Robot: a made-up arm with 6 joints.
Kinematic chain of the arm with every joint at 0, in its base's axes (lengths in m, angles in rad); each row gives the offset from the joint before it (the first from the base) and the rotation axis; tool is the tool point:
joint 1: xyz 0 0 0.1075 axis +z
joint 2: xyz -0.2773 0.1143 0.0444 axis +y
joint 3: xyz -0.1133 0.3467 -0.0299 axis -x
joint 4: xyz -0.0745 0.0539 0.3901 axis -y
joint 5: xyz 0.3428 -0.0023 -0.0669 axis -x
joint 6: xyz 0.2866 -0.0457 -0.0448 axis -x
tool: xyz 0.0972 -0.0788 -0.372
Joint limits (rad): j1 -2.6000..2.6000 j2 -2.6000..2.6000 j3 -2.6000..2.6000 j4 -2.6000..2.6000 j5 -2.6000..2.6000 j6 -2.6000..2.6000
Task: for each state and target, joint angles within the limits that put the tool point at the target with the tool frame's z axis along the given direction. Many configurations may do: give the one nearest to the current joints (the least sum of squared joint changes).
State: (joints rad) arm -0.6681 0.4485 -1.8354 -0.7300 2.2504 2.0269
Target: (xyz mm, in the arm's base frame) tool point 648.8 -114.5 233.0 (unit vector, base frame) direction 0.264 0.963 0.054
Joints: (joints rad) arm -1.5079 0.9443 -1.7540 -1.2705 2.2956 1.7411
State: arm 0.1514 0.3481 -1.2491 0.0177 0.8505 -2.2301
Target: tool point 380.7 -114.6 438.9 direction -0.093 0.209 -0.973
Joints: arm -0.8350 0.2228 -1.3144 0.0093 0.5454 -2.4440
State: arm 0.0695 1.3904 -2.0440 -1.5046 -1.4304 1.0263
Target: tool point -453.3 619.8 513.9 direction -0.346 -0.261 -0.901
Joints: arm 0.6157 0.8233 -1.8204 -0.9858 -1.2654 0.1495
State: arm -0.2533 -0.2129 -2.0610 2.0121 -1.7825 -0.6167
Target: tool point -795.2 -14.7 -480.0 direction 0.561 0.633 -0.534
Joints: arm -0.6766 0.5221 -2.5960 1.3739 -1.5694 -0.3142
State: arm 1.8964 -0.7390 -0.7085 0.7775 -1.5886 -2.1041
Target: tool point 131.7 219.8 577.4 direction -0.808 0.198 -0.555
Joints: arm 1.4725 0.0059 -1.2201 0.1249 -1.0799 -1.8218
